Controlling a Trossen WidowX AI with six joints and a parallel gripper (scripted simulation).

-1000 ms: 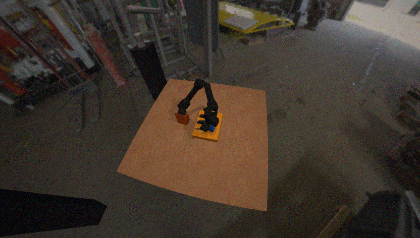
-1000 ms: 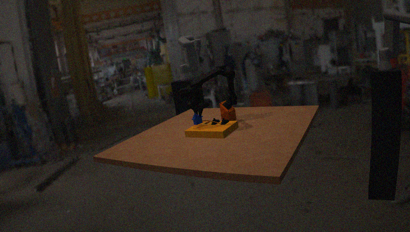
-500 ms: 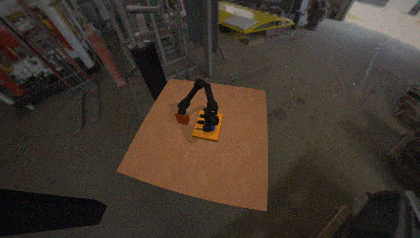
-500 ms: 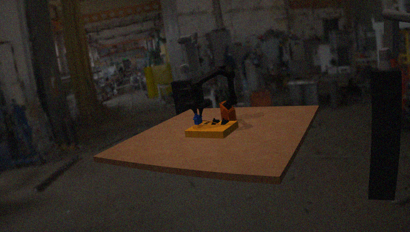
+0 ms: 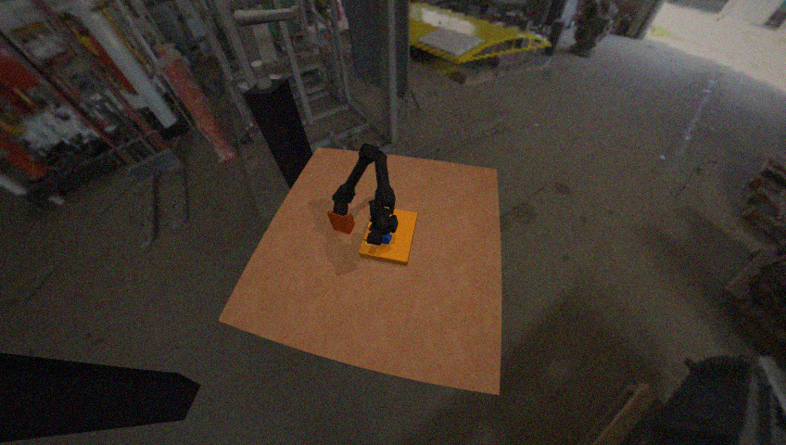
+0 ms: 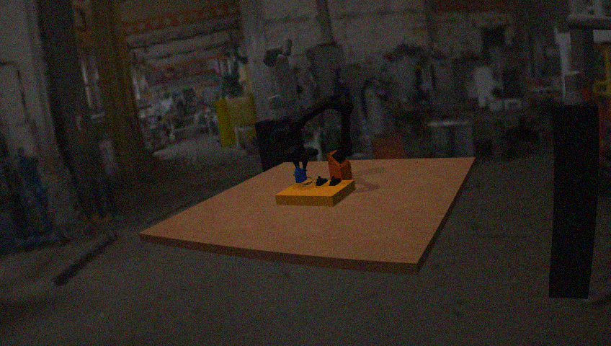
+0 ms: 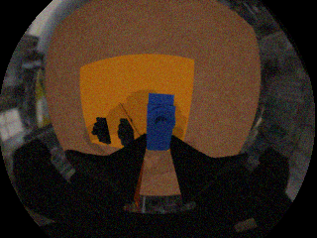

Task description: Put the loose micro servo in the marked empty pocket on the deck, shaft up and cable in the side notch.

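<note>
Now: the deck 100 mm below my gripper tip, 80 mm to the left of it and 70 mm ahead of it.
</note>
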